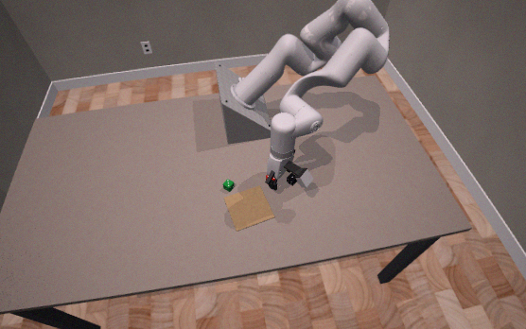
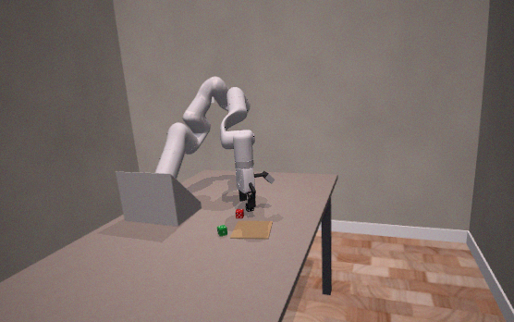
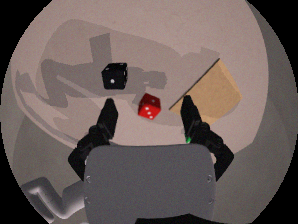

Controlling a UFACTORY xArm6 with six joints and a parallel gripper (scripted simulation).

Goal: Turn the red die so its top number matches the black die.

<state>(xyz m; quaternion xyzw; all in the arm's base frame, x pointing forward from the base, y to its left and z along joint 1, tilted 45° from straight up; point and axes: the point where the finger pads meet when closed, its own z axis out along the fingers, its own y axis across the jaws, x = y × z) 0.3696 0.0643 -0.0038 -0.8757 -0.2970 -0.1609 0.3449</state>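
The red die is 3 cm behind my hand, 2 cm to the right of it and 4 cm below it. Also, from my hand: black die: 1 cm behind, 5 cm to the left, 4 cm below; green die: 5 cm behind, 18 cm to the right, 4 cm below; tan mat: 5 cm ahead, 13 cm to the right, 6 cm below.
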